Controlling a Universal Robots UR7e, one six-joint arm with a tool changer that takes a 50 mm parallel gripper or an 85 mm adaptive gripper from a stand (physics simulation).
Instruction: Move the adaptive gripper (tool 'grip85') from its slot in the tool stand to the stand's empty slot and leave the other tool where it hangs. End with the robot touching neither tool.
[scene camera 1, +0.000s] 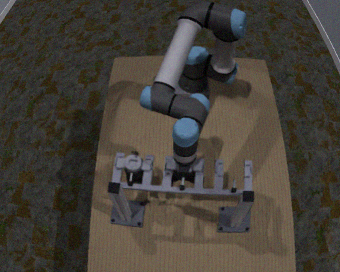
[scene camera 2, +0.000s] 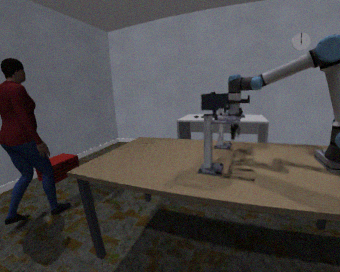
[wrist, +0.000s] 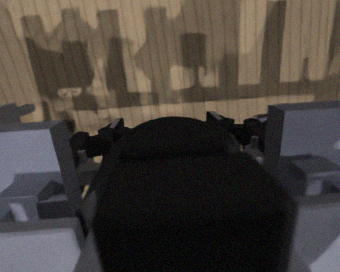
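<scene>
The tool stand has three slots on a raised rail. The adaptive gripper is on the arm's wrist, between the two support arms of the middle slot, with its dark fingers hanging below them. In the wrist view its fingertips are wide apart with nothing seen between them, and grey support arms stand close on both sides. Whether its plate rests on them is hidden. The other tool hangs in the left slot in scene camera 1. The right slot, with its outer support arm, is empty.
The stand's left post and right post rise from base plates on the wooden table. In scene camera 2, a person walks beyond the table near a red box; a white desk and a dark monitor are behind.
</scene>
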